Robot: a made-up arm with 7 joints. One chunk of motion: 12 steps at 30 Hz.
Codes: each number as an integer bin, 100 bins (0 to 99) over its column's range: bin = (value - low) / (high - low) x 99, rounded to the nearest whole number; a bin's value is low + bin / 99 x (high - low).
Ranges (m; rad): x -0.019..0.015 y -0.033..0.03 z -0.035..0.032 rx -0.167..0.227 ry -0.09..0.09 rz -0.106..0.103
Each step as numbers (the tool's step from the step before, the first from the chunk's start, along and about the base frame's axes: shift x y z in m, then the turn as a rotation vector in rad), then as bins.
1 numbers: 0.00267 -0.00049 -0.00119 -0.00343 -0.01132 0.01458
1 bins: 63 51 50 41 43 57
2 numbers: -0.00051 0.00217 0.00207 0.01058 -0.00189 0.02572
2 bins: 54 55 55 45 48 62
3 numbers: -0.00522 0.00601 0.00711 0.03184 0.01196 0.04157
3 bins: 40 61 62 50 56 70
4 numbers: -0.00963 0.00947 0.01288 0.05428 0.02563 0.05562
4 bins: 27 67 71 56 64 77
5 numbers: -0.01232 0.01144 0.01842 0.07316 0.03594 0.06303
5 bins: 19 70 79 60 69 80
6 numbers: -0.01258 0.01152 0.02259 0.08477 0.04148 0.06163
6 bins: 19 70 85 63 72 79
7 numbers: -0.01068 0.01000 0.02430 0.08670 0.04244 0.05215
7 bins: 24 68 88 64 73 75
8 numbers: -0.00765 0.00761 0.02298 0.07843 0.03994 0.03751
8 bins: 33 64 86 62 71 68
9 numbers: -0.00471 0.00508 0.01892 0.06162 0.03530 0.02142
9 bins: 42 60 80 57 69 60
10 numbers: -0.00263 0.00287 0.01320 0.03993 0.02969 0.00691
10 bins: 48 56 71 52 66 53
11 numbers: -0.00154 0.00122 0.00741 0.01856 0.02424 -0.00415
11 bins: 51 54 63 47 63 48
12 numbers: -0.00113 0.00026 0.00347 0.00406 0.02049 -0.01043
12 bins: 52 52 57 43 61 45
